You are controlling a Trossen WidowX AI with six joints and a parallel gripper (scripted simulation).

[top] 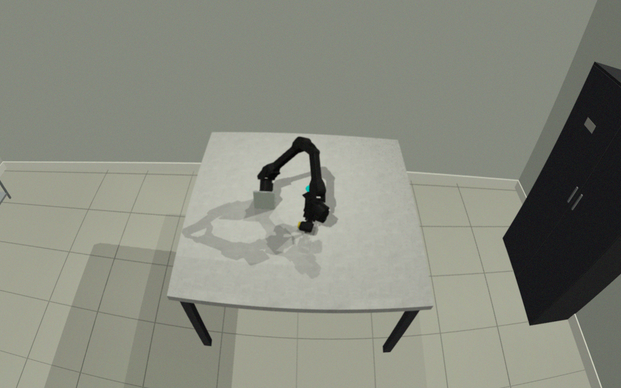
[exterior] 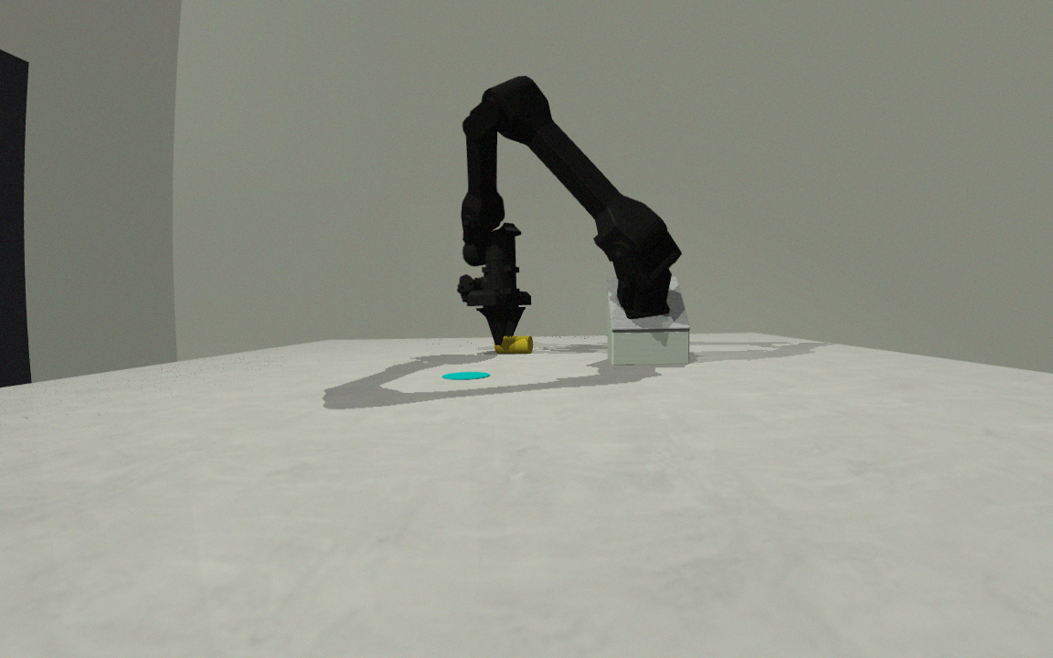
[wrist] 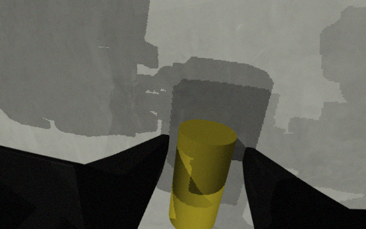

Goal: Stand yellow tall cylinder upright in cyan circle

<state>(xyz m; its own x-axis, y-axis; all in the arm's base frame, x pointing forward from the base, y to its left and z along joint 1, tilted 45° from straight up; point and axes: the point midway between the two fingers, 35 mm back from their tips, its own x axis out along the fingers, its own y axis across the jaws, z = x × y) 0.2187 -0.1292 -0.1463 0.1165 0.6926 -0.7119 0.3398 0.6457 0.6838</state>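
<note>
Now: gripper tip 4 cm short of the cyan circle, 29 cm to the right of it and 2 cm above it. Also, from my gripper tip: yellow cylinder (2 cm behind, 1 cm to the left).
</note>
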